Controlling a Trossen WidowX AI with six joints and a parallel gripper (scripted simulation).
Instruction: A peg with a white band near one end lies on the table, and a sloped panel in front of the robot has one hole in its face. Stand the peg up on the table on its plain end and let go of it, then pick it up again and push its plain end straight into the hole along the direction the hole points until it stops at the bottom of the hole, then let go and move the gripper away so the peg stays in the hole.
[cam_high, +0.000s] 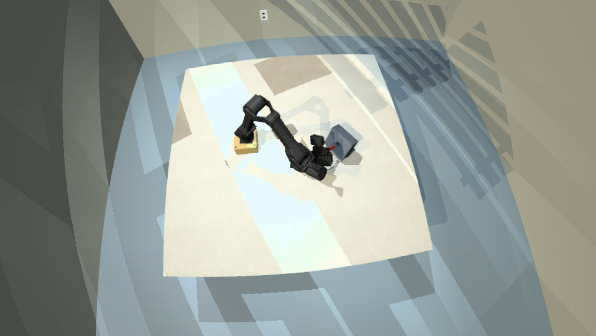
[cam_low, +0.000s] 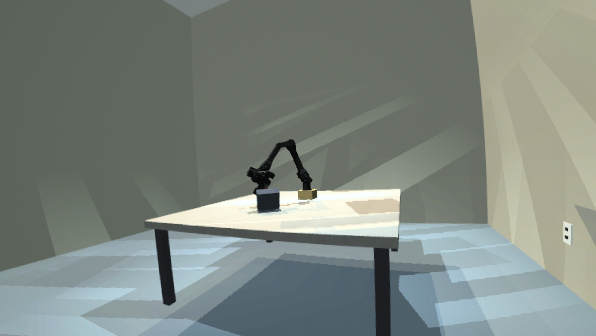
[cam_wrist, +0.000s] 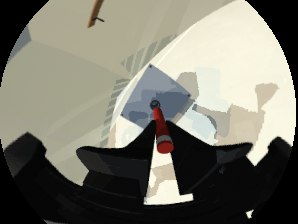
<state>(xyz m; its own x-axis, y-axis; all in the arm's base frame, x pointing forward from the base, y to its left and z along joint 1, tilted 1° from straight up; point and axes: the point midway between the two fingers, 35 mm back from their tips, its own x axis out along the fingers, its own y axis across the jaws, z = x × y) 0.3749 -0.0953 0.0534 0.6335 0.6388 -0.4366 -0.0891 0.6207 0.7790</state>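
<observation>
Now: the grey sloped panel 6 cm ahead of my gripper tip, 7 cm to the left of it and 4 cm below it. Round my gripper tip: red peg (1 cm behind, 1 cm to the right, 1 cm above).
</observation>
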